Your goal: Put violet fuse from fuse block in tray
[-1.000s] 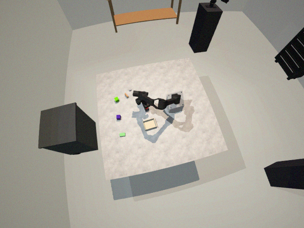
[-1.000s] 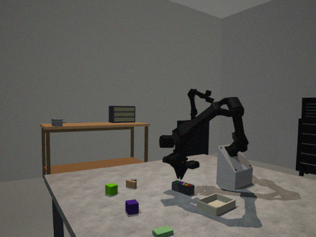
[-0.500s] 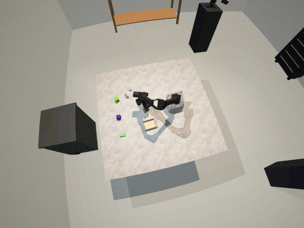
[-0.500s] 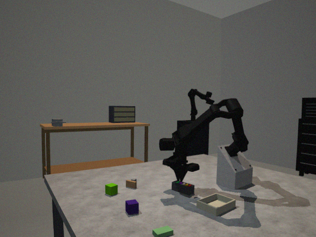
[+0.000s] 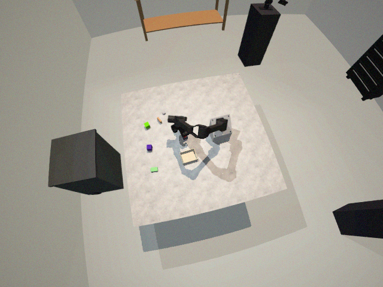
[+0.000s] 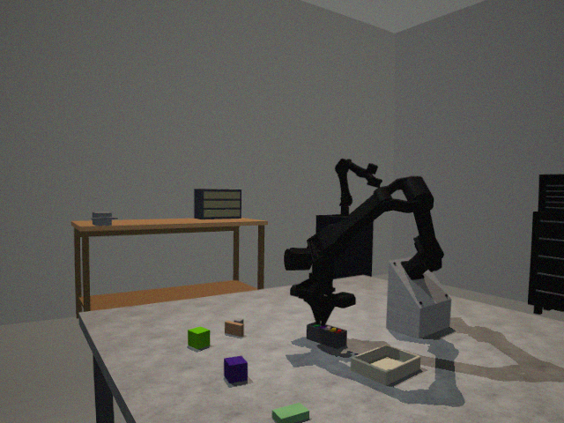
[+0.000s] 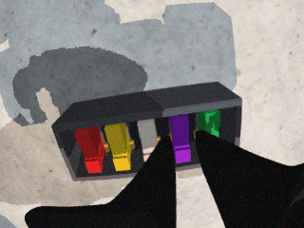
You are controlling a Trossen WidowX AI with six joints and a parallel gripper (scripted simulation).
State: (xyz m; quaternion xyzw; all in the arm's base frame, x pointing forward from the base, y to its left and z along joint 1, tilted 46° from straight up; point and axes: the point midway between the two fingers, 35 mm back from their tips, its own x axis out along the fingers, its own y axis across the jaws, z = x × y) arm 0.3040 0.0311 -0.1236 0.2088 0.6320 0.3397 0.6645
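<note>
Now: the violet fuse 2 cm below my gripper tip. Also, from my gripper tip: white fuse (1 cm behind, 2 cm to the left, 2 cm below); yellow fuse (1 cm behind, 4 cm to the left, 2 cm below); green fuse (2 cm to the right, 2 cm below).
</note>
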